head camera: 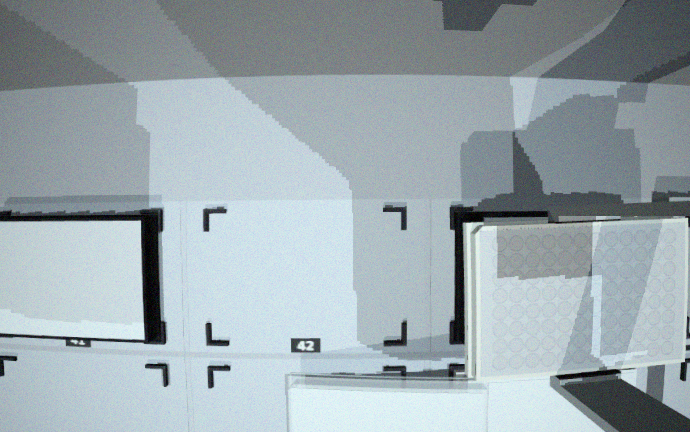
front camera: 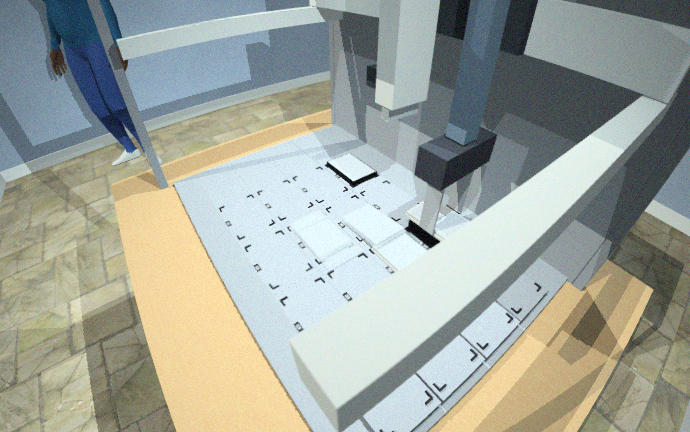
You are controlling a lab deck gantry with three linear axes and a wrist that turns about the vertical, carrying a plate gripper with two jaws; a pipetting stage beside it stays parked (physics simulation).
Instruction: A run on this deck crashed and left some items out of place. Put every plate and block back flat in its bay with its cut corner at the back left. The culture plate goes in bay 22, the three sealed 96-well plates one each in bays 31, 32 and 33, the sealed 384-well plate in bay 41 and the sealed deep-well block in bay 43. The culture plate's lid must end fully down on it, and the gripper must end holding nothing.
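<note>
The item I take for the deep-well block, with rows of round wells, stands high in bay 43's black nest. It looks tilted, left end higher, with a cut corner at the back left. My gripper has its jaws against its front and back edges and looks shut on it. A white-topped plate lies in bay 41's nest. A clear-rimmed plate straddles bays 32 and 33, beside another plate at bay 33. A pale plate lies at bay 22. Lid seating is unclear.
The parked pipetting stage hangs left of the gripper's column. A pale beam crosses the front view and hides part of the deck. Bay 42's label shows between the two nests. A person stands beyond the deck.
</note>
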